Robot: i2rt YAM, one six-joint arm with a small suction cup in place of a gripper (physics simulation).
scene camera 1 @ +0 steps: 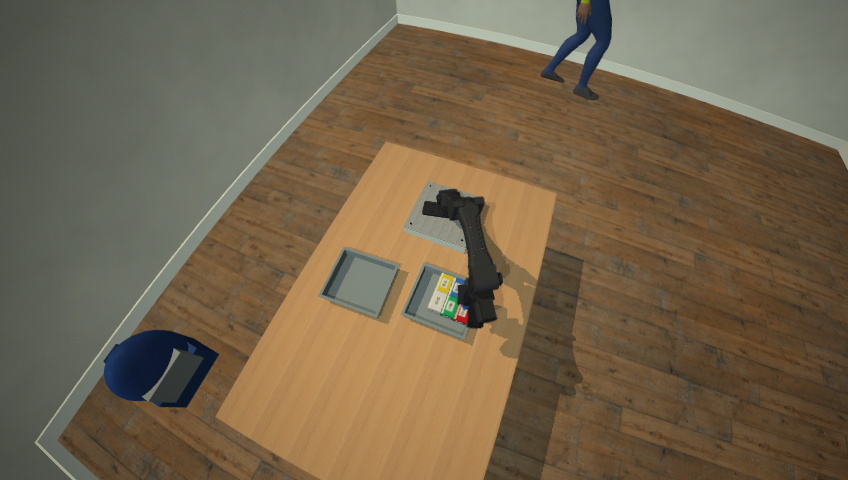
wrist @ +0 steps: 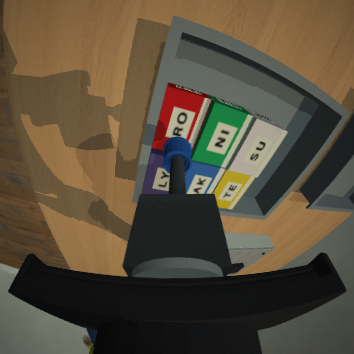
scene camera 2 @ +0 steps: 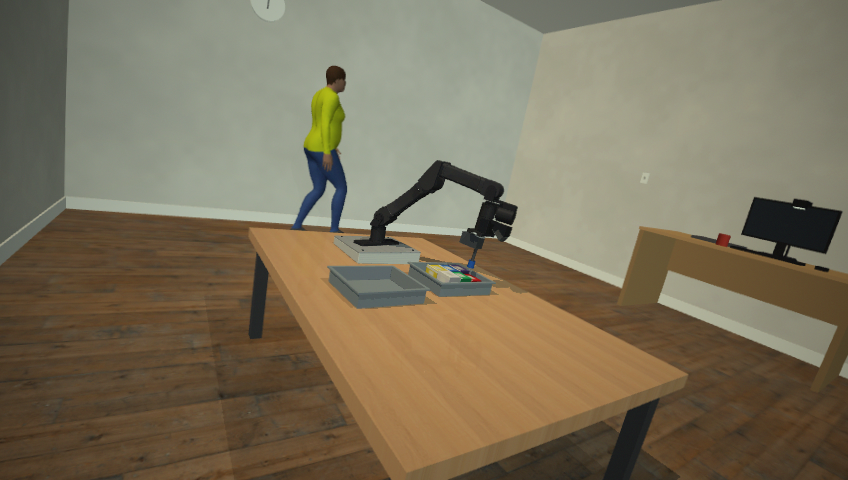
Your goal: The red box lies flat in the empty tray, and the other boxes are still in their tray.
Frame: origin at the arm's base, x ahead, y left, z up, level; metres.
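Seen in the pictures: end effector, tool point: [wrist: 176, 149] [scene camera 2: 470, 267]; arm's base, origin of the base link: [scene camera 1: 445, 211] [scene camera 2: 376, 243].
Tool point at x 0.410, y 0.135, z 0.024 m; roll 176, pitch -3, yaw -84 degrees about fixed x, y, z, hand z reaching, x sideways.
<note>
Pixels of each thing's top centre, then the offset from my tool point to it. "*": a spot on its surface instead.
- red box, middle of its top: [wrist: 179, 124] [scene camera 1: 463, 311] [scene camera 2: 470, 277] dx +0.013, dy -0.004, dz -0.035 m
- right tray, middle of its top: [wrist: 242, 157] [scene camera 2: 451, 272] [scene camera 1: 442, 298] dx -0.017, dy -0.086, dz -0.020 m
- empty tray's edge, surface spot: [wrist: 330, 207] * dx -0.126, dy -0.357, dz -0.020 m
The red box [scene camera 1: 461, 314] [scene camera 2: 476, 278] [wrist: 172, 107], marked RO, lies flat in the right tray [scene camera 1: 438, 327] [scene camera 2: 461, 291] [wrist: 165, 65] at the end of its row. Beside it are the green [scene camera 1: 450, 307] [wrist: 220, 135], white [scene camera 1: 437, 300] [wrist: 260, 142] and yellow [scene camera 1: 445, 283] [wrist: 227, 195] boxes, and purple [wrist: 152, 172] and blue [wrist: 205, 172] ones. My suction cup [scene camera 2: 470, 265] [wrist: 177, 150] is low over the red box's near end, seemingly a little above it; its shadow falls apart on the box. Nothing hangs from the cup. The other tray [scene camera 1: 360, 282] [scene camera 2: 386, 297] is empty.
The arm's base plate [scene camera 1: 428, 226] [scene camera 2: 389, 252] stands on the table behind the trays. The empty tray's edge [wrist: 330, 207] is at the right of the wrist view. A person [scene camera 1: 592, 41] [scene camera 2: 325, 136] stands beyond the table. A desk [scene camera 2: 731, 255] with a monitor [scene camera 2: 791, 223] stands at the right.
</note>
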